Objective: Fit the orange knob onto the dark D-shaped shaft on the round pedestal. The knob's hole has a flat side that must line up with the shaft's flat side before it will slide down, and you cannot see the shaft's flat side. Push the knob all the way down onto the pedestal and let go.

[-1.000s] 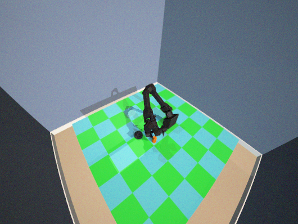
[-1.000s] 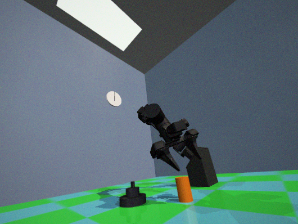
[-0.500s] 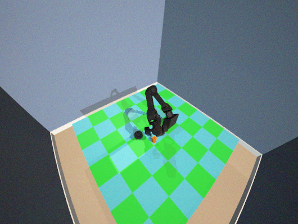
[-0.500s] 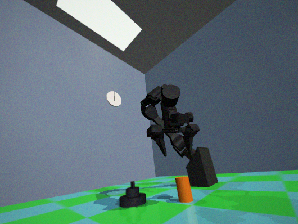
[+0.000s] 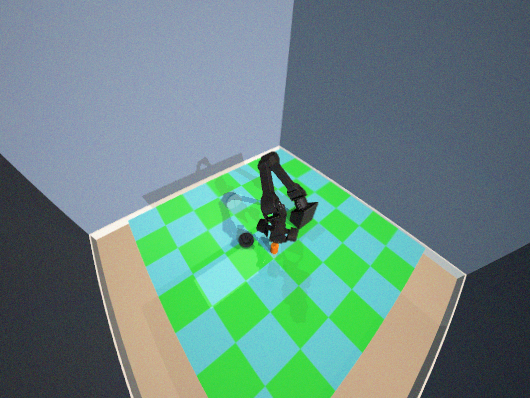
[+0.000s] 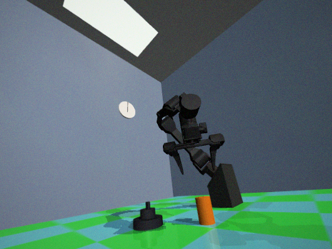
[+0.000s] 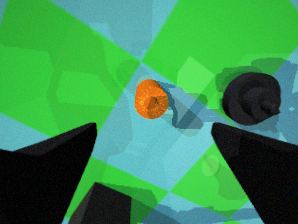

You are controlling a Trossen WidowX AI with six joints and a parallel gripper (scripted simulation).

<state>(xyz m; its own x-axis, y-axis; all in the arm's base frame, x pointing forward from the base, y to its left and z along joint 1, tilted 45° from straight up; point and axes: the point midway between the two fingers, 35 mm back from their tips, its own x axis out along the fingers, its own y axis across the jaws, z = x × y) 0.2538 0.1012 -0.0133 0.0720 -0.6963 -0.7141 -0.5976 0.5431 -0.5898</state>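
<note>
Now: gripper tip 9 cm above the orange knob. The rest, counted from my gripper tip: pedestal (14 cm to the right, 9 cm below, 9 cm ahead).
</note>
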